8 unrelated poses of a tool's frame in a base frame.
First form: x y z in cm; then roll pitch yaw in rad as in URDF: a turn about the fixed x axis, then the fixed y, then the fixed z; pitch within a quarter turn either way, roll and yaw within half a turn.
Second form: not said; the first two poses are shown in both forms.
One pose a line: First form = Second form
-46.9, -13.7, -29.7, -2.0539, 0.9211, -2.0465 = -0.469, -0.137, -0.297, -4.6, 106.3, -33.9
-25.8, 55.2, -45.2, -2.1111, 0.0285, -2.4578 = -0.258, 0.552, -0.452, -49.8, 120.9, -88.1
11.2, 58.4, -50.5, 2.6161, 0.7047, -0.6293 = 0.112, 0.584, -0.505, -174.2, 131.2, 30.5
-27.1, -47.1, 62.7, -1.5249, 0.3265, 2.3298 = -0.271, -0.471, 0.627, -137.4, 87.5, -71.3
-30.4, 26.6, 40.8, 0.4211, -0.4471, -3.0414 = -0.304, 0.266, 0.408, 51.8, 34.6, 139.6
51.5, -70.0, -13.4, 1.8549, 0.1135, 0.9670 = 0.515, -0.700, -0.134, -36.5, 106.2, 83.2
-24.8, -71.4, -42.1, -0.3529, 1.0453, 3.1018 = -0.248, -0.714, -0.421, -159.2, 61.9, -11.3
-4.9, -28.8, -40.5, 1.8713, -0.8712, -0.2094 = -0.049, -0.288, -0.405, -88.7, 101.0, 141.2
